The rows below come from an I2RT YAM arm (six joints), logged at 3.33 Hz.
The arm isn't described. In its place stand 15 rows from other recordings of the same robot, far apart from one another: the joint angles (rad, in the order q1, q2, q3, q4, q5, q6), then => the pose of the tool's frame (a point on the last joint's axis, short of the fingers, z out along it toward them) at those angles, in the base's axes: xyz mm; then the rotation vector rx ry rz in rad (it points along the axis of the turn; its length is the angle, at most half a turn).
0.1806, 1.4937, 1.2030, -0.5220, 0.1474, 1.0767 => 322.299 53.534 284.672 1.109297 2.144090 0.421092
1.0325, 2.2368, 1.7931, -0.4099, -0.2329, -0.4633 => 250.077 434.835 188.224 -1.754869 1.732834 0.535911
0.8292, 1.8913, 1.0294, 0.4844, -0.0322, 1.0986 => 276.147 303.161 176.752 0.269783 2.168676 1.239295
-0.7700, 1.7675, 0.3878, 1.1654, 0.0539, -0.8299 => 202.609 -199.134 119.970 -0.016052 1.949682 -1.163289
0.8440, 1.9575, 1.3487, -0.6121, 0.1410, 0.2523 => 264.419 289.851 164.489 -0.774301 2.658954 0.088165
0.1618, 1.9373, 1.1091, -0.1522, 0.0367, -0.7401 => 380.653 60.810 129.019 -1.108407 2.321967 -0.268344
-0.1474, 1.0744, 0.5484, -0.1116, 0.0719, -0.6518 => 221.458 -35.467 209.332 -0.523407 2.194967 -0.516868
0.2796, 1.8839, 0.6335, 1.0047, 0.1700, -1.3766 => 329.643 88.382 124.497 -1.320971 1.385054 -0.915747
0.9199, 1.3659, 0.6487, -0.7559, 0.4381, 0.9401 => 133.635 150.538 150.435 0.057108 2.721242 -0.255572
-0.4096, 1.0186, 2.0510, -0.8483, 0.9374, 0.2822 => 33.605 -45.872 596.773 1.174056 0.944866 -0.748893
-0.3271, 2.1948, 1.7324, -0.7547, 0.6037, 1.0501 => 425.396 -165.673 175.243 1.726647 1.875162 -0.580364
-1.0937, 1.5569, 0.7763, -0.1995, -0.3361, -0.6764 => 144.772 -254.495 158.324 0.391113 2.469379 -0.319694
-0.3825, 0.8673, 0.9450, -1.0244, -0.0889, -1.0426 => 142.927 -54.094 304.835 -0.869723 2.424704 -0.456515
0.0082, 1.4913, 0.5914, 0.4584, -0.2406, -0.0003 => 296.428 10.914 175.676 -0.161758 2.000733 0.246943
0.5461, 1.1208, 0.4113, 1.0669, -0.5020, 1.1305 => 186.535 133.413 273.941 -0.090712 1.468332 1.714988
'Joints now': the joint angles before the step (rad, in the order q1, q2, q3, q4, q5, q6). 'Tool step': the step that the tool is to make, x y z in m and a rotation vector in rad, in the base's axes. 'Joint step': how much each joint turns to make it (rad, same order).
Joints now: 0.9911, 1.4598, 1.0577, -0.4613, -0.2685, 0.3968
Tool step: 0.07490, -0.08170, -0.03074, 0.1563, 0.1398, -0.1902
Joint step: -0.3969, -0.0040, -0.1431, 0.1438, -0.2925, -0.0209
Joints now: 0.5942, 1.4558, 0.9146, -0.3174, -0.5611, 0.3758
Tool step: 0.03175, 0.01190, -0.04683, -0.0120, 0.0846, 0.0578
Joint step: -0.0312, 0.2259, 0.0486, 0.0664, -0.0830, -0.0587
